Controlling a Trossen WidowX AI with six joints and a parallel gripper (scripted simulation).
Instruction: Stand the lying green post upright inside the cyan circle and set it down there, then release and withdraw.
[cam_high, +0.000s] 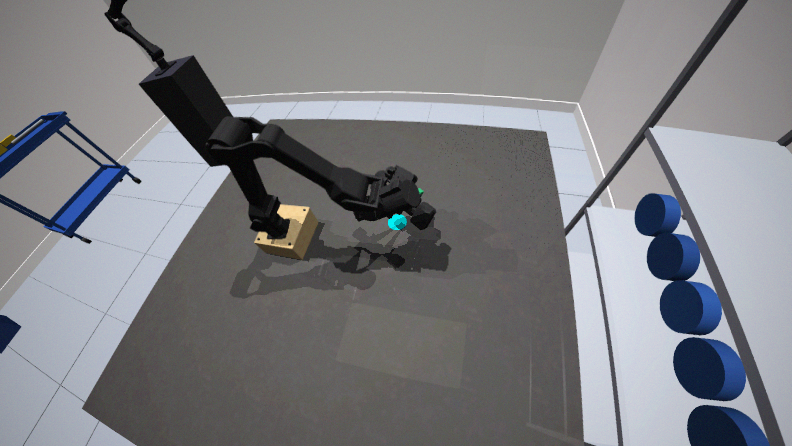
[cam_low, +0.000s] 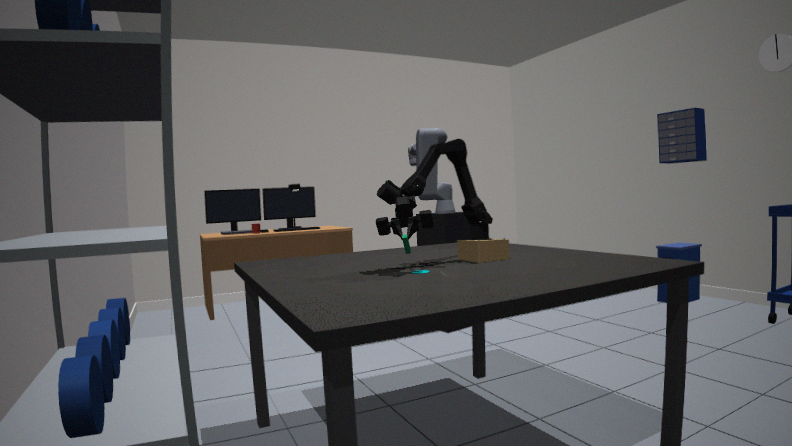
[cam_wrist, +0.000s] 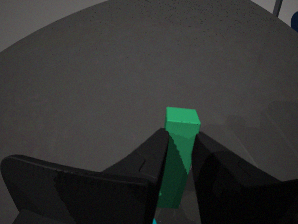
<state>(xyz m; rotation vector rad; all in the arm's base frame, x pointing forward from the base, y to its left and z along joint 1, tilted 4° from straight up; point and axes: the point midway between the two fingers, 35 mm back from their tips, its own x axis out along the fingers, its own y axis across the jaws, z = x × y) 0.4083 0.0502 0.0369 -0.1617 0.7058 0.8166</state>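
Now: the cyan circle 120 mm below my gripper tip, 70 mm behind it and 10 mm to the right of it. The rest, counted from my gripper tip: green post 20 mm below, 10 mm to the right, 10 mm behind.
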